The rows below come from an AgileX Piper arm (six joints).
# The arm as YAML. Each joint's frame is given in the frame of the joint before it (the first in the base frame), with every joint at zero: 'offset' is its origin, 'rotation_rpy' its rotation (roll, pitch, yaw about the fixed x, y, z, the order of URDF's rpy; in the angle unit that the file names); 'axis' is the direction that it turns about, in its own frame. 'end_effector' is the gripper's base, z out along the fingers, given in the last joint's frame.
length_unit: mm
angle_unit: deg
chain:
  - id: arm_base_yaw
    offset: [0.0, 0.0, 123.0]
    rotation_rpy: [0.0, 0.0, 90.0]
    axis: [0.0, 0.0, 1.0]
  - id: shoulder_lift
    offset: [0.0, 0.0, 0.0]
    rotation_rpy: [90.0, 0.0, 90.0]
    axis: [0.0, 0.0, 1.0]
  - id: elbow
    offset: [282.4, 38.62, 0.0]
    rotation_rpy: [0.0, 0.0, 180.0]
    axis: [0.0, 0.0, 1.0]
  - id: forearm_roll
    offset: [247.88, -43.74, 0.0]
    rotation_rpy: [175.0, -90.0, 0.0]
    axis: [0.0, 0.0, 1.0]
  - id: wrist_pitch
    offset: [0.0, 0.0, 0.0]
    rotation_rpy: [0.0, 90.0, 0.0]
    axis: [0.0, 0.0, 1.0]
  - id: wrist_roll
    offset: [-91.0, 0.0, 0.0]
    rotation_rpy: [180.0, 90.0, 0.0]
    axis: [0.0, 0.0, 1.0]
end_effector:
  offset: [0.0, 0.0, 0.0]
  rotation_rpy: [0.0, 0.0, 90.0]
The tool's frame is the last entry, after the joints.
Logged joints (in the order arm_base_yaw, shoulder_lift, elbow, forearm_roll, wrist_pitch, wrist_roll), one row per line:
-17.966, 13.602, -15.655, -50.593, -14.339, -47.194
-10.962, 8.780, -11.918, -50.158, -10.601, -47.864
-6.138, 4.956, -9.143, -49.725, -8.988, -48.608
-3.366, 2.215, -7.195, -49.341, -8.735, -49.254
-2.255, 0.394, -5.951, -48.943, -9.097, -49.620
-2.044, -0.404, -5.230, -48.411, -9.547, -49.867
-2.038, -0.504, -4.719, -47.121, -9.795, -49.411
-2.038, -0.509, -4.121, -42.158, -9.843, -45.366
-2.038, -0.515, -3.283, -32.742, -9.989, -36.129
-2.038, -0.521, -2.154, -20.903, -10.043, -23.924
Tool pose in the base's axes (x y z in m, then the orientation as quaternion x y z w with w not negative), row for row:
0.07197, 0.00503, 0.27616, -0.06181, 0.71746, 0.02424, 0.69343
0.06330, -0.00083, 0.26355, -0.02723, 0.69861, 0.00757, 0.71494
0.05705, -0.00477, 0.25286, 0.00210, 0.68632, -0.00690, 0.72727
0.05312, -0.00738, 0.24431, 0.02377, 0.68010, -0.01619, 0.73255
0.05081, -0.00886, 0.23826, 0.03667, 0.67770, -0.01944, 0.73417
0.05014, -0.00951, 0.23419, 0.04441, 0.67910, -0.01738, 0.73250
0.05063, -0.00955, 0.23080, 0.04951, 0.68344, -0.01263, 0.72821
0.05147, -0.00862, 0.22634, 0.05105, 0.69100, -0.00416, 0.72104
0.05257, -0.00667, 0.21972, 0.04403, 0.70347, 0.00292, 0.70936
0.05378, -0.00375, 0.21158, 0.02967, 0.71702, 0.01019, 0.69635
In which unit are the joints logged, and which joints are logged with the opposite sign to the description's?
The joints are logged in degrees. Opposite sign: arm_base_yaw, wrist_pitch, wrist_roll.
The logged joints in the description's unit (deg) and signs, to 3 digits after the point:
17.966, 13.602, -15.655, -50.593, 14.339, 47.194
10.962, 8.780, -11.918, -50.158, 10.601, 47.864
6.138, 4.956, -9.143, -49.725, 8.988, 48.608
3.366, 2.215, -7.195, -49.341, 8.735, 49.254
2.255, 0.394, -5.951, -48.943, 9.097, 49.620
2.044, -0.404, -5.230, -48.411, 9.547, 49.867
2.038, -0.504, -4.719, -47.121, 9.795, 49.411
2.038, -0.509, -4.121, -42.158, 9.843, 45.366
2.038, -0.515, -3.283, -32.742, 9.989, 36.129
2.038, -0.521, -2.154, -20.903, 10.043, 23.924

